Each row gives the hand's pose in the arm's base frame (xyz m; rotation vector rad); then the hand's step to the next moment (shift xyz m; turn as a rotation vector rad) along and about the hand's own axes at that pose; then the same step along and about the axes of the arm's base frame.
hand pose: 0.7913 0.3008 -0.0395 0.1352 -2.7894 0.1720
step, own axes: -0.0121 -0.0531 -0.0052 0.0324 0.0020 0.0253
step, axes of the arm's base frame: 0.0191 -0.0509 0.0062 -0.0389 -0.0038 -0.0128
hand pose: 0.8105 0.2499 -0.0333 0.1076 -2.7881 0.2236
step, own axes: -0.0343 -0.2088 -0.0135 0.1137 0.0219 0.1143
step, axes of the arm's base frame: 0.0578 -0.2017 0.0304 -0.1465 -0.0030 -0.0706
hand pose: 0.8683 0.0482 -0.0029 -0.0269 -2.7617 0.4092
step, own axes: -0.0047 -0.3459 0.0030 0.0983 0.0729 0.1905
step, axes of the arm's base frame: 0.0144 -0.3326 0.0941 -0.1597 0.0237 -0.1587
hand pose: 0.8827 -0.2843 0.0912 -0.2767 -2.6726 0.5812
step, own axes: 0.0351 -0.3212 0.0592 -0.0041 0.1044 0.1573
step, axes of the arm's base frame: -0.0907 -0.2990 0.1014 -0.0500 0.0361 -0.1785
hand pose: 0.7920 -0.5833 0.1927 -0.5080 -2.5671 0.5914
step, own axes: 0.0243 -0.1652 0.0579 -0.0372 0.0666 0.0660
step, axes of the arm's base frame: -0.0899 -0.1463 0.0417 0.0140 0.0187 -0.0981
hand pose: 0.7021 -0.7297 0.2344 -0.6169 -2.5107 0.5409
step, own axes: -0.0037 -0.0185 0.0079 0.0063 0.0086 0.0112
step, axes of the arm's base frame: -0.0073 -0.0191 0.0012 -0.0083 0.0074 -0.0107
